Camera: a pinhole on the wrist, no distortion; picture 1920 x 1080 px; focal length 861.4 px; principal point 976.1 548.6 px. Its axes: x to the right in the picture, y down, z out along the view. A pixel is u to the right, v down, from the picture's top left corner.
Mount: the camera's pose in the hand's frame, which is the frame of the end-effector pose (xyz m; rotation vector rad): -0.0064 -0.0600 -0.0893 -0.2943 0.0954 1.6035
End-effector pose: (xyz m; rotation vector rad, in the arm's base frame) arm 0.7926 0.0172 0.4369 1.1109 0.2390 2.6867
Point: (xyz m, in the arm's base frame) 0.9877 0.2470 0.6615
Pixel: 387.3 236.2
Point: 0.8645 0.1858 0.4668
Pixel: 65.8 322.1
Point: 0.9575 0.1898 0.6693
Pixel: 541.3 200.3
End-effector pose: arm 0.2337 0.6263 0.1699 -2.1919 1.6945 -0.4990
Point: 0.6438 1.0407 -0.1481
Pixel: 382.4 974.9
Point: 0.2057 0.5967 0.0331
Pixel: 1361.7 354.3
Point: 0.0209 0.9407 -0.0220
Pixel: outside the picture
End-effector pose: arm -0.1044 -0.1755 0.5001 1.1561 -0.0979 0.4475
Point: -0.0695 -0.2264 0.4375
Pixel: 547.7 411.2
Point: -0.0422 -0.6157 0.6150
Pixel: 743.9 493.3
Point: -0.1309 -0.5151 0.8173
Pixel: 1127.0 464.1
